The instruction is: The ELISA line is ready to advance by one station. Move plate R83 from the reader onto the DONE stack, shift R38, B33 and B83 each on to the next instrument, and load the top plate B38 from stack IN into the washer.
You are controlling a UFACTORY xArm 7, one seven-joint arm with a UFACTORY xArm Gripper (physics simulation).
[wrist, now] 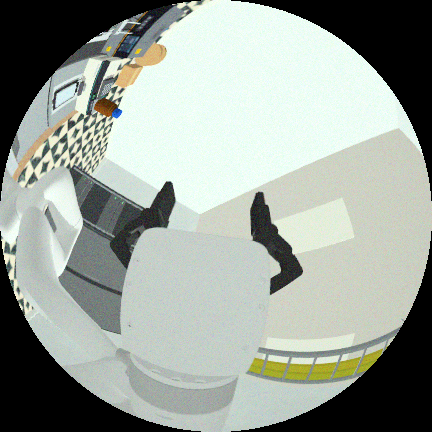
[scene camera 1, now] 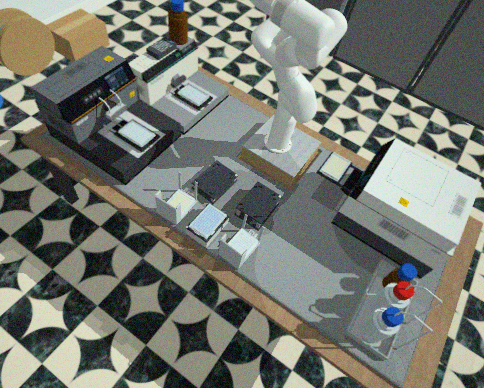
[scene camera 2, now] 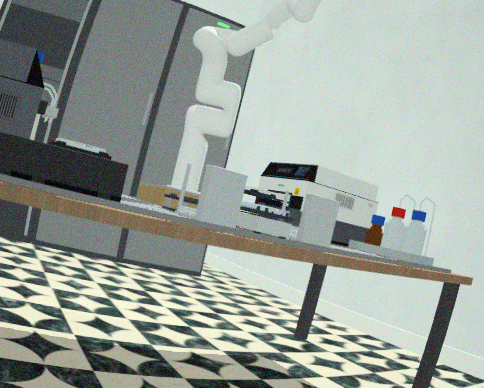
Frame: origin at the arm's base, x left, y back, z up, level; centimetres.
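Seen in the pictures: gripper, fingertip midpoint: [wrist: 212, 194]; arm's base, link origin: [scene camera 1: 277, 143].
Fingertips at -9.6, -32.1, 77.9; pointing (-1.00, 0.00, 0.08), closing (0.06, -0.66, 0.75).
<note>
Offsets run from my fingertips to a thing's top centre, as dx, dy, dz. "spot": to the spot under its first point.
My gripper [wrist: 212, 194] is open and empty in the wrist view, its black fingers apart and raised toward wall and ceiling; both scene views cut it off. A pale plate @[-33.3, -11.8, -73.0] [scene camera 1: 136, 133] [scene camera 2: 82, 146] lies on the black instrument's carrier. Another pale plate @[-37.2, +25.3, -76.0] [scene camera 1: 192, 95] [wrist: 66, 95] lies on the beige-and-grey instrument. A yellowish plate @[+37.5, +34.1, -70.3] [scene camera 1: 335, 166] lies beside the large white instrument. Near the front edge are a yellowish plate @[+0.2, -20.6, -81.9] [scene camera 1: 180, 200] in one guide holder, a bluish plate @[+15.4, -19.2, -77.2] [scene camera 1: 208, 221] on a low stand, and a white plate @[+30.5, -17.0, -80.6] [scene camera 1: 243, 242] in another holder. Plate labels are unreadable.
The black instrument [scene camera 1: 85, 85] and beige instrument [scene camera 1: 167, 70] stand at the left, the large white instrument @[+68.0, +37.4, -57.0] [scene camera 1: 420, 185] [scene camera 2: 345, 190] at the right. Two dark units @[spot: +3.4, -2.2, -80.1] [scene camera 1: 215, 180] @[spot: +23.8, +1.2, -78.1] [scene camera 1: 258, 202] lie mid-table. Capped bottles [scene camera 1: 392, 317] [scene camera 2: 395, 232] stand in a tray at the right front.
</note>
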